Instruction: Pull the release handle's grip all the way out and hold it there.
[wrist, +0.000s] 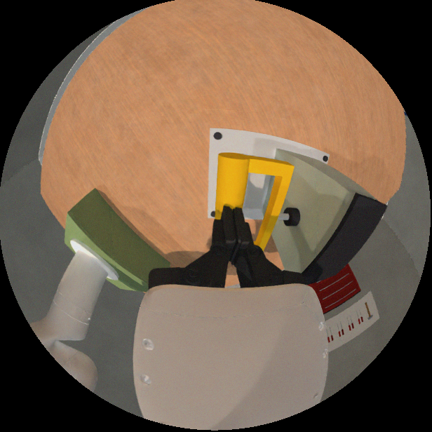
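Observation:
The release handle's yellow grip (232, 177) is a thick cylinder joined to a yellow rectangular bracket (275, 200). It stands over a white mounting plate (240, 142) with dark screws. My gripper (228, 218) is shut with its black fingertips together and nothing between them. The fingertips overlap the lower end of the grip in the view and hide part of it; whether they touch it cannot be told. The lower part of the bracket is also partly hidden behind the fingers.
A grey-green housing (317, 197) with a black end strip (350, 230) stands right of the handle, near a black knob (292, 217). A red label (339, 290) and a white marked strip (354, 322) are at lower right. A green block (115, 232) and white cylinder (75, 295) are at left.

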